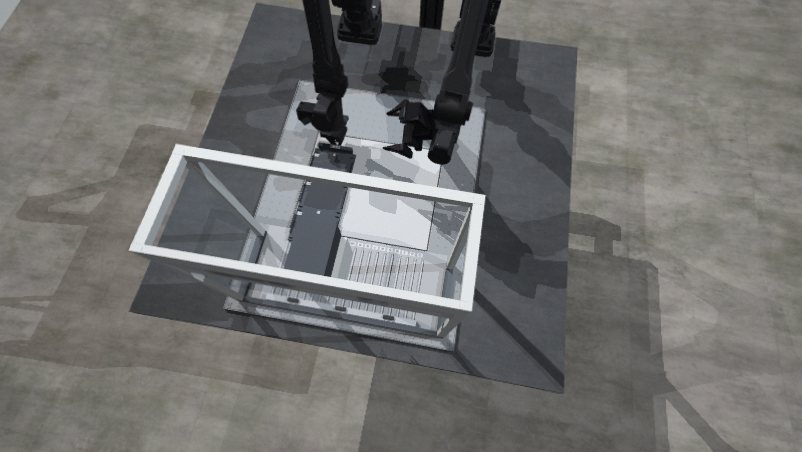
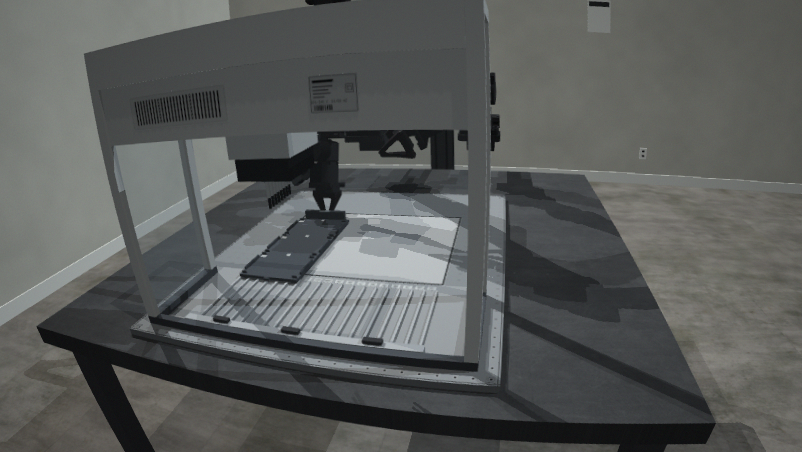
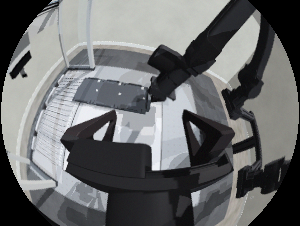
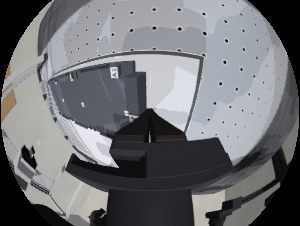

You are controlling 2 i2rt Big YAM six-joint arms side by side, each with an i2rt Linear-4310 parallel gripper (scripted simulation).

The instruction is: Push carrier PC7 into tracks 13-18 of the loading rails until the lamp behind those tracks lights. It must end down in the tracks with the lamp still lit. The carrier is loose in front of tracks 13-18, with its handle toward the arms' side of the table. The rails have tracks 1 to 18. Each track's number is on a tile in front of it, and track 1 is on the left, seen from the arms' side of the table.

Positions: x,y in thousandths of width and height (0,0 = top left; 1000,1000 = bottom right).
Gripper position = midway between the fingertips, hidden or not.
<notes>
I see my left gripper (image 3: 498,502), my right gripper (image 4: 498,498) and a carrier PC7 (image 1: 403,448).
The carrier PC7 is seen too in image 3 (image 3: 452,436) and in image 4 (image 4: 315,431).
</notes>
